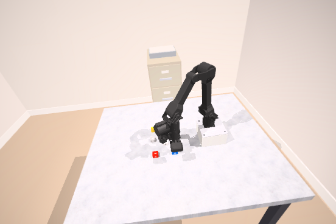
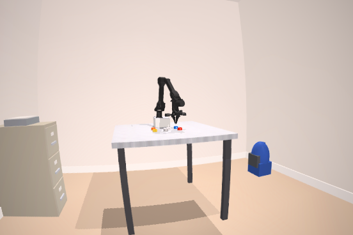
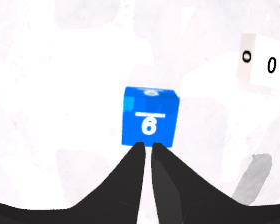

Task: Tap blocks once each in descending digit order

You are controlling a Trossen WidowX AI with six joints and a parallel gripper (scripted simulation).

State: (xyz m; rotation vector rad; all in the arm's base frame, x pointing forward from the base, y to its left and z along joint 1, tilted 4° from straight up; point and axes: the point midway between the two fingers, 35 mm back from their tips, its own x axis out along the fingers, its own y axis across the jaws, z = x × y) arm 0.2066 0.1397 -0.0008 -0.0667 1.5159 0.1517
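The blue block is 1 cm ahead of my gripper tip and 3 cm below it. Also, from my gripper tip: red block 12 cm ahead, 2 cm to the left, 3 cm below; then yellow block 15 cm ahead, 19 cm to the right, 3 cm below; then orange block 4 cm ahead, 20 cm to the right, 3 cm below.
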